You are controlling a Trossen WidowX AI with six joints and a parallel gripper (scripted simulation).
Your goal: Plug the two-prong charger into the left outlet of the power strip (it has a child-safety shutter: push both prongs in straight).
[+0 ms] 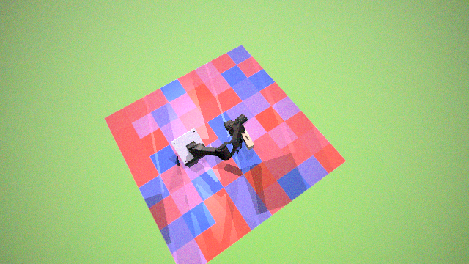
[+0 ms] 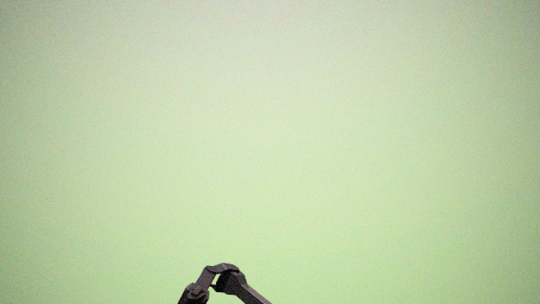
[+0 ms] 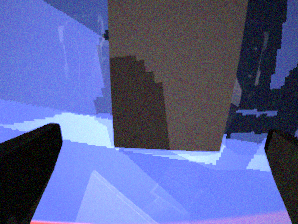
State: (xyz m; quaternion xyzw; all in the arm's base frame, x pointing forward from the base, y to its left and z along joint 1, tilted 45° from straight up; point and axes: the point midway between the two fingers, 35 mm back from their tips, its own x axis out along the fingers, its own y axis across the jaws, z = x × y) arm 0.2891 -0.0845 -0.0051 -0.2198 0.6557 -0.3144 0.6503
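Right now my gripper tip is 5 cm short of the grey charger, 1 cm to the left of it and 1 cm below it.
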